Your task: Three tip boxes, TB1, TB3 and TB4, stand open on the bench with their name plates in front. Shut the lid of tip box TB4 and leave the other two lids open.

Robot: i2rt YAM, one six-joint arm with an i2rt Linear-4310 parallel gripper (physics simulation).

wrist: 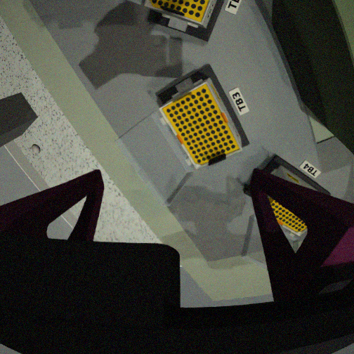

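Observation:
Tip box TB4 [287, 215] is at the right, largely hidden behind my right finger; part of its yellow tip rack shows through the opening in the finger. Its name plate [310, 169] lies above it. Its clear lid [257, 245] appears folded open to the left of the box, partly hidden by the finger. Tip box TB3 [202, 125] stands at the centre, its clear lid [150, 155] open to the lower left and its plate [239, 101] to the right. Tip box TB1 [182, 6] is cut off at the top edge; its lid is out of view. My gripper [176, 177] is open and empty, above the bench.
A grey block [15, 119] is at the left edge, near a small round knob [35, 148]. A speckled strip [65, 115] runs diagonally along a pale green border [87, 130]. A large dark green object [312, 65] fills the upper right. Shadows fall across the grey mat.

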